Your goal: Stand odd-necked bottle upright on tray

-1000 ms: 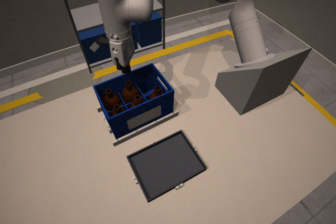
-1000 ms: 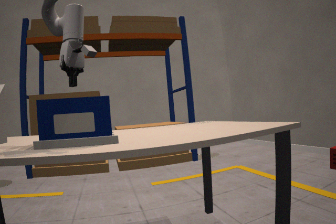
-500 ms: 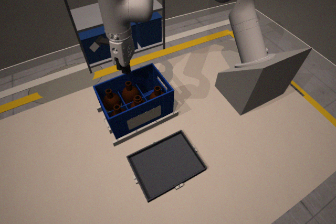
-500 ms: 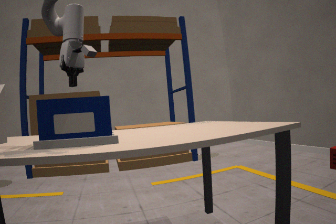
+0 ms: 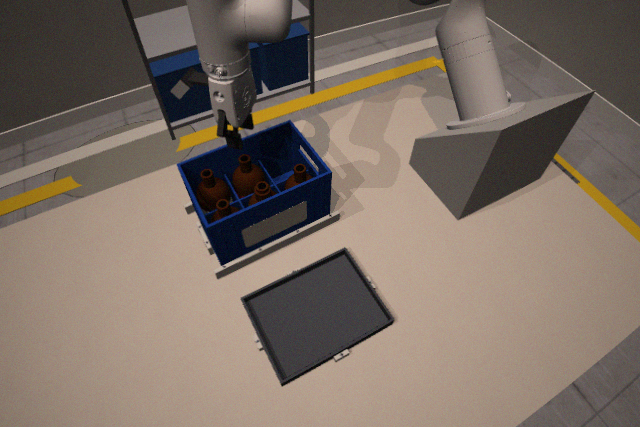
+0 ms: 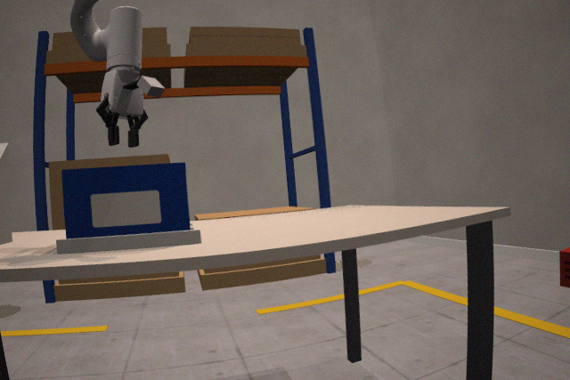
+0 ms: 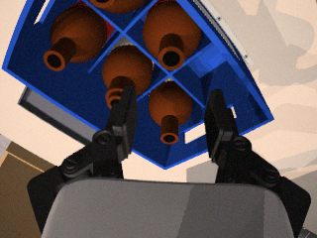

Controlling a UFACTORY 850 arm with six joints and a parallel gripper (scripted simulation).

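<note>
My hand is 160 mm above the crate, 40 mm to the right of it and 10 mm past it. Also, from my hand: brown bottle: 160 mm below, 90 mm to the left, 10 mm behind; dark grey tray: 320 mm to the left, 230 mm below, 40 mm behind.
</note>
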